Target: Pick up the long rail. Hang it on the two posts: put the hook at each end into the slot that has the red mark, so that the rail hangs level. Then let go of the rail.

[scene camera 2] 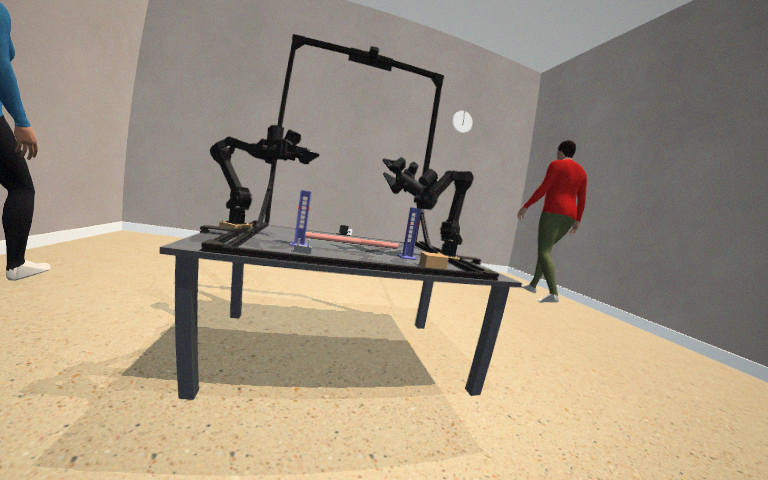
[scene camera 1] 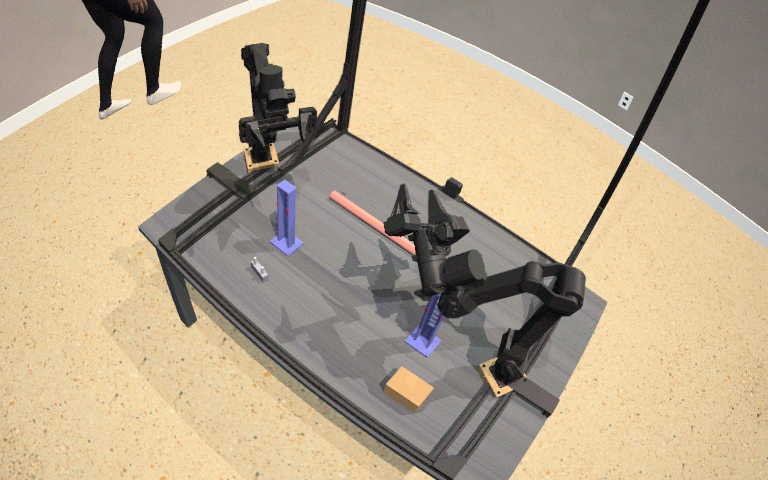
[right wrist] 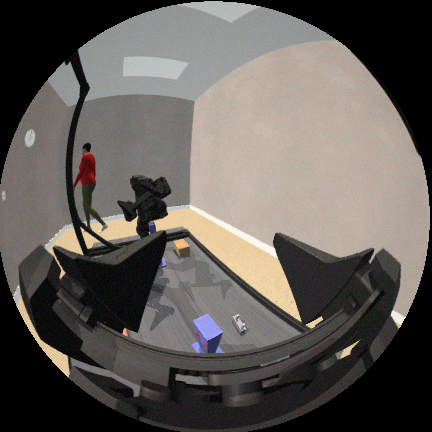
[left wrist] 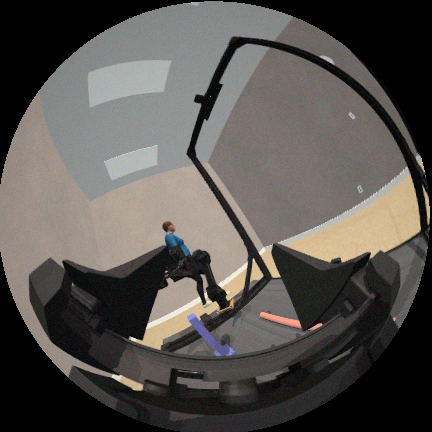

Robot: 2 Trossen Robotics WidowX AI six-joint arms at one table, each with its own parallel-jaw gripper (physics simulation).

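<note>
The long salmon rail lies on the table behind the posts; its hooks cannot be made out. The left-hand blue post stands upright with red marks. The right-hand blue post also stands, partly hidden by the left arm in scene camera 1. My left gripper is open and empty, above the rail's right part. My right gripper is open and empty, high above the table's left side.
An orange-tan block lies near the right-hand post. A small grey piece with two pegs lies in front of the left-hand post. A black frame rises from the table. People stand beyond the table.
</note>
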